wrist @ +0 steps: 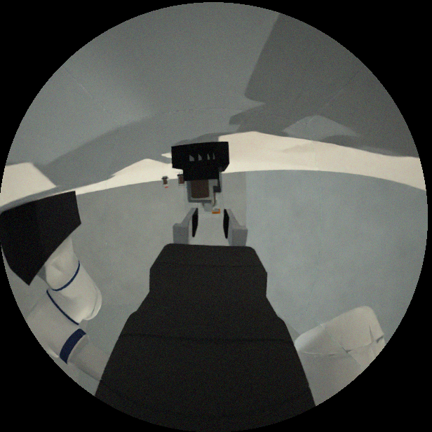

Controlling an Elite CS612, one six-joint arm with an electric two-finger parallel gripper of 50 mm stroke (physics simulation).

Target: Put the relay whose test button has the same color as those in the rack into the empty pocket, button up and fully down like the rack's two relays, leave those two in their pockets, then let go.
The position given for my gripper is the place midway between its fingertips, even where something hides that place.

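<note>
Visible: my gripper [210,217]. Relay [200,196] in sight, black rack [204,169] too.
</note>
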